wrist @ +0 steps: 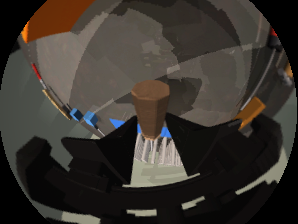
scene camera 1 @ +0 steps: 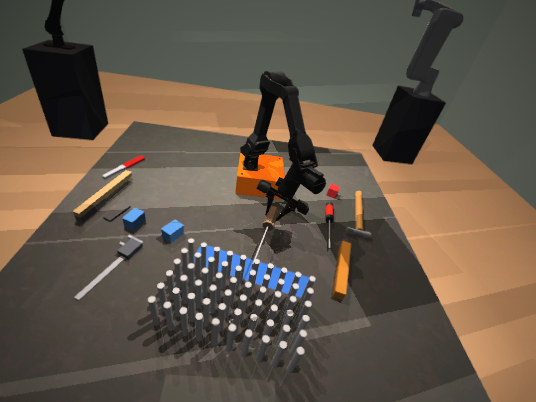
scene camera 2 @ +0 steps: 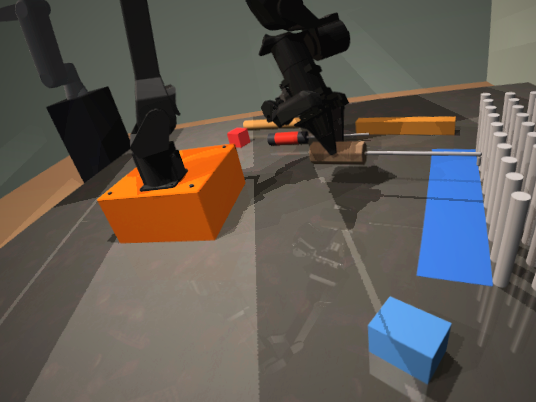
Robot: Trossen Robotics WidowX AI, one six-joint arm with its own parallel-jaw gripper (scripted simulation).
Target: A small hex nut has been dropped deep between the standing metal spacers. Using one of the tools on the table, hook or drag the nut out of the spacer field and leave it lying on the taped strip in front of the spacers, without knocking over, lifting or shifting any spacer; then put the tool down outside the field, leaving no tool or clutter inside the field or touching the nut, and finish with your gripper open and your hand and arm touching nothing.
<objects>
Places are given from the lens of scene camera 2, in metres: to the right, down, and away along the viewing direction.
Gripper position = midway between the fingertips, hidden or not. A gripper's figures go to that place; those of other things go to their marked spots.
my gripper (scene camera 2: pixel 337 152): 0.12, -0.08, 0.53
orange bar (scene camera 2: pixel 443 125): 0.38, -0.16, 0.66
blue taped strip (scene camera 2: pixel 455 247): 0.23, 0.06, 0.38
The marked spots on the orange bar and the blue taped strip are 0.38 m apart.
</objects>
